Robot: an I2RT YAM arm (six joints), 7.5 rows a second.
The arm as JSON. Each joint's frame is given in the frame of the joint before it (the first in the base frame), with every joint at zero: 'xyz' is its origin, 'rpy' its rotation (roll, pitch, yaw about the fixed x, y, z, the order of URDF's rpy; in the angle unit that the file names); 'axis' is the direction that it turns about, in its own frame. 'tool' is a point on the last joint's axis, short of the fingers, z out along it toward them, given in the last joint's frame.
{
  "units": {
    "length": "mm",
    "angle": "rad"
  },
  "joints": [
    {
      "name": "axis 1",
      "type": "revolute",
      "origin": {
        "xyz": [
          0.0,
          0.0,
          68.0
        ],
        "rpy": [
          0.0,
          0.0,
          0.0
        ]
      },
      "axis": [
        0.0,
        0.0,
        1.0
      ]
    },
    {
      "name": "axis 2",
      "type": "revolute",
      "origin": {
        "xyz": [
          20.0,
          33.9,
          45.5
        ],
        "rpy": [
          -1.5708,
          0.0,
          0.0
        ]
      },
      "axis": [
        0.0,
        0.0,
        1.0
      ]
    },
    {
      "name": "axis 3",
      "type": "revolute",
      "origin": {
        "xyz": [
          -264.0,
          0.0,
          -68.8
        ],
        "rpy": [
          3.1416,
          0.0,
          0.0
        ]
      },
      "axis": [
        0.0,
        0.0,
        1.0
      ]
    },
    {
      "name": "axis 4",
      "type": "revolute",
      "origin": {
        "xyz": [
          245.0,
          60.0,
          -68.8
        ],
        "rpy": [
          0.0,
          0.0,
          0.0
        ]
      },
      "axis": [
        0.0,
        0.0,
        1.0
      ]
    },
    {
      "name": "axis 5",
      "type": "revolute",
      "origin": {
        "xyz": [
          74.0,
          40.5,
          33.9
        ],
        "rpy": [
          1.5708,
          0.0,
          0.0
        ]
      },
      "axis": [
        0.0,
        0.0,
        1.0
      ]
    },
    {
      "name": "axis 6",
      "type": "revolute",
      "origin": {
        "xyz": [
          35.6,
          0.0,
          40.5
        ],
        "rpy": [
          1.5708,
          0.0,
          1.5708
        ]
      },
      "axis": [
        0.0,
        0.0,
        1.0
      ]
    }
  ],
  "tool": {
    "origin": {
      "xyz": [
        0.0,
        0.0,
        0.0
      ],
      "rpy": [
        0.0,
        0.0,
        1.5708
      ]
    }
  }
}
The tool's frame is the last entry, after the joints.
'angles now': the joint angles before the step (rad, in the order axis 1, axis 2, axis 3, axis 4, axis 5, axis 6). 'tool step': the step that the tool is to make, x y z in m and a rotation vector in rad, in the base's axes. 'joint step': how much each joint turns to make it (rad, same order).
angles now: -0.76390 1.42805 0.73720 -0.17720 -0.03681 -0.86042
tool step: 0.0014 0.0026 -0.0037 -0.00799 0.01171 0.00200
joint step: 0.01238 0.00494 -0.01122 0.01311 0.01728 -0.00101
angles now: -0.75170 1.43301 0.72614 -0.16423 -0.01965 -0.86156
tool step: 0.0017 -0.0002 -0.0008 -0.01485 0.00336 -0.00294
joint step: 0.00558 0.00583 -0.00103 0.01449 0.01555 -0.00202
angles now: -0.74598 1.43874 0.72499 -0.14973 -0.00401 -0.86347
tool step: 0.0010 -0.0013 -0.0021 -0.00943 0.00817 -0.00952
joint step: 0.00109 0.01101 -0.00015 0.01155 0.01637 -0.00005
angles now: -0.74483 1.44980 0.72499 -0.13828 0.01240 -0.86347
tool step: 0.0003 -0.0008 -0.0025 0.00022 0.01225 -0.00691
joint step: -0.00002 0.01025 0.00051 0.00059 0.01067 -0.00001
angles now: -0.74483 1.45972 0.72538 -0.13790 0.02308 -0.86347
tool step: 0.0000 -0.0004 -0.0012 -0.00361 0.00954 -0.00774
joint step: 0.00050 0.00464 0.00004 0.00002 0.01228 0.00048
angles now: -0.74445 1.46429 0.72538 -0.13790 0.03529 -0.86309
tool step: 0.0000 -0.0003 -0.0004 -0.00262 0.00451 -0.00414
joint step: 0.00004 0.00203 0.00043 0.00006 0.00650 0.00003
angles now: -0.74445 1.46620 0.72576 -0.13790 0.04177 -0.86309
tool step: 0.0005 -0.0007 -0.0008 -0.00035 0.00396 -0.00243
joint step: -0.00015 0.00569 0.00220 0.00082 0.00372 -0.00012
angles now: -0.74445 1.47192 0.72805 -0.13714 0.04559 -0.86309
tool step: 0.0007 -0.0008 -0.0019 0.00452 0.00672 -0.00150
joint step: -0.00018 0.00998 0.00276 -0.00079 0.00179 0.00025
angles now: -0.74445 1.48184 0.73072 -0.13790 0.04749 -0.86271
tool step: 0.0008 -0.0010 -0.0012 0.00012 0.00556 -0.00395
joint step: -0.00001 0.00858 0.00353 0.00084 0.00534 0.00075
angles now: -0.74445 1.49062 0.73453 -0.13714 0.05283 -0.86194
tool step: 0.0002 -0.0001 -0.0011 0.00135 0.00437 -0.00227
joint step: 0.00063 0.00414 0.00002 -0.00006 0.00335 0.00104
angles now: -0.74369 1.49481 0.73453 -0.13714 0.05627 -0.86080
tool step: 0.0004 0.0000 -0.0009 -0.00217 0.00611 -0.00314
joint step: 0.00188 0.00384 0.00028 0.00051 0.00761 0.00037
